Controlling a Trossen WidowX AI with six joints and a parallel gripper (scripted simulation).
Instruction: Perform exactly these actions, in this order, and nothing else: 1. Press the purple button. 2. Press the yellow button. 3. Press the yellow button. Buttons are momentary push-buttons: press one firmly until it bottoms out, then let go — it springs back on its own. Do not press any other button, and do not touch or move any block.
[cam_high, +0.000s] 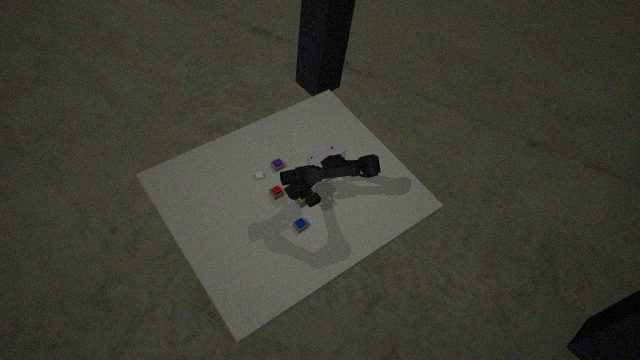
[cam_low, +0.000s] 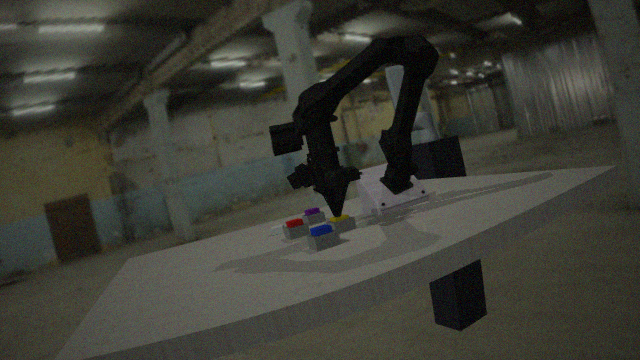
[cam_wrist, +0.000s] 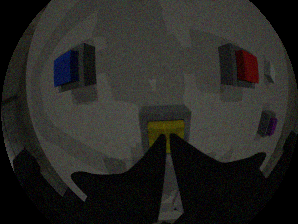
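The yellow button lies 1 cm below my gripper tip. Also, from my gripper tip: purple button 4 cm behind, 22 cm to the right; blue button 9 cm ahead, 9 cm to the left; red button 6 cm ahead, 10 cm to the right.
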